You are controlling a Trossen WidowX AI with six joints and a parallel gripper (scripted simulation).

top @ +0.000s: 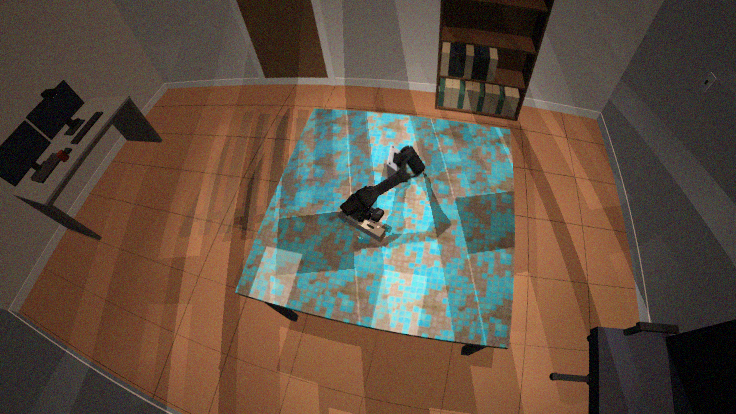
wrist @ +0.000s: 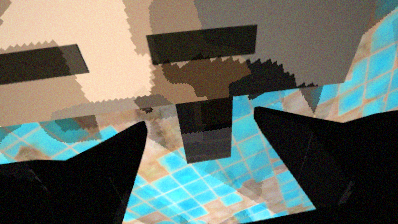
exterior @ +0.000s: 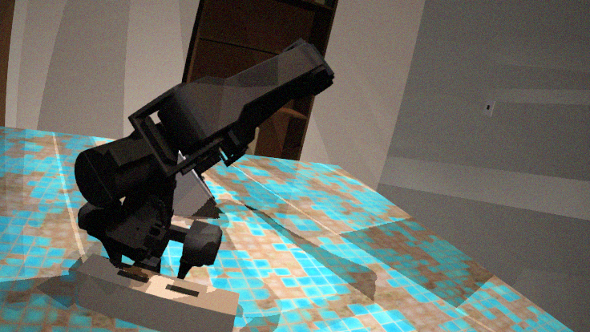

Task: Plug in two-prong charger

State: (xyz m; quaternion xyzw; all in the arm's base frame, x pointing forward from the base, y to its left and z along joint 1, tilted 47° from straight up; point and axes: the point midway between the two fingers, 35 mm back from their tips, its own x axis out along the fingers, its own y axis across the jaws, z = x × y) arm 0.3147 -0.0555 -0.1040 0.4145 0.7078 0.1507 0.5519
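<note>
My gripper tip is now 20 mm short of the two-prong charger, 10 mm to the left of it and 10 mm below it.
</note>
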